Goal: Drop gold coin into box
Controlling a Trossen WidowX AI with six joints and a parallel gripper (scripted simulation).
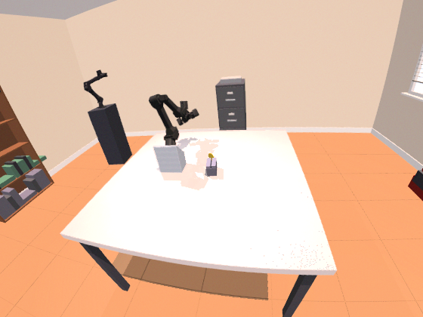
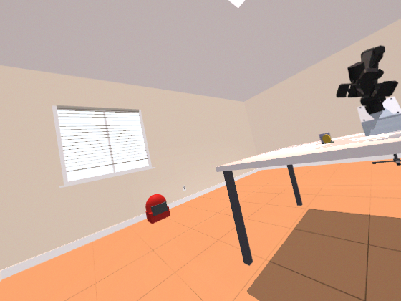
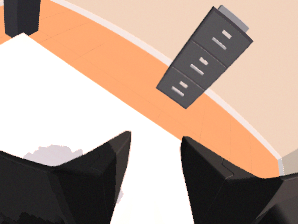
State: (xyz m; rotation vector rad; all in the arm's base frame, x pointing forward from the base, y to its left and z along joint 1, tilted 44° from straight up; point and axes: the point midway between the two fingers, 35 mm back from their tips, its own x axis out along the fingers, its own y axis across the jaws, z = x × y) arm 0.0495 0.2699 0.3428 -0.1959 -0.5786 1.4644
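Now: gripper tip 390 mm to the left of the gold coin, 210 mm short of it and 160 mm above it.
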